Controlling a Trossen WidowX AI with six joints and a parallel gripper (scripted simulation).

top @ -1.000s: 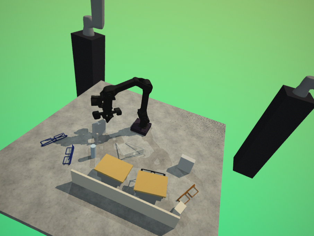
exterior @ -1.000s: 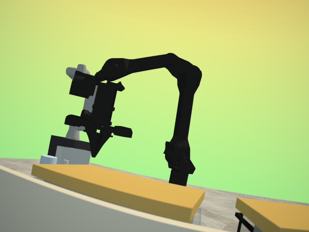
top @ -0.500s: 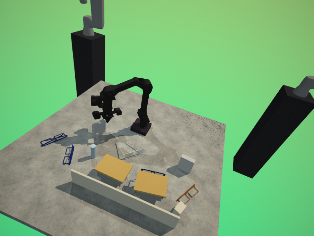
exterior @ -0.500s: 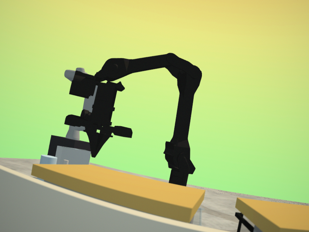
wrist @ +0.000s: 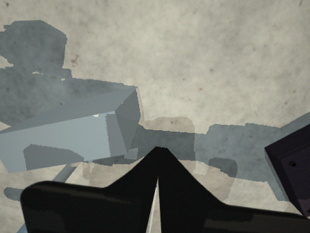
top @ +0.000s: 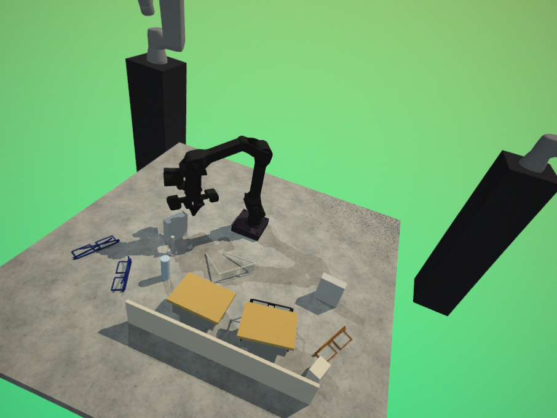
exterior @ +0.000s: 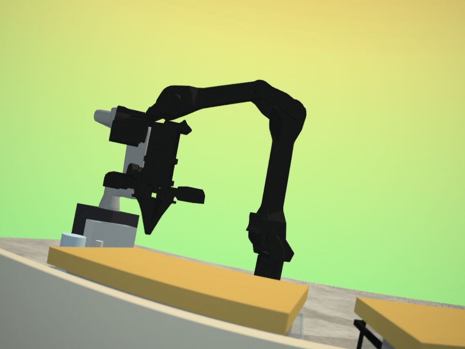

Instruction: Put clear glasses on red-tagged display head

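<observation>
Now: the small post 130 mm ahead of my gripper tip, 80 mm below it and 10 mm to the right of it. The rest, counted from my gripper tip: cream wall: 430 mm ahead, 350 mm to the left, 50 mm below.
</observation>
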